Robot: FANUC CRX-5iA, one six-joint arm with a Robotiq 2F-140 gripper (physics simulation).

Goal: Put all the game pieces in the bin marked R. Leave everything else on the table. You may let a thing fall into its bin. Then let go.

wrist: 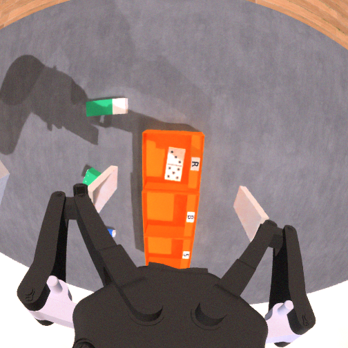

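A white domino point(174, 164) with black dots lies in the compartment marked R of the orange bin point(144, 160), at the bin's far end. The R label point(195, 164) is on the right side of that compartment. My gripper point(177, 187) is wide open and empty above the bin, one finger to each side of it. The compartments marked B and S lie nearer to me; the part of S that shows looks empty, and its near end is partly hidden by the gripper body.
A green and white block point(107, 107) lies left of the bin's far end. A green piece point(92, 176) is partly hidden behind the left fingertip. A small blue object point(112, 232) shows beside the left finger. A pale grey object point(2, 180) shows at the left edge.
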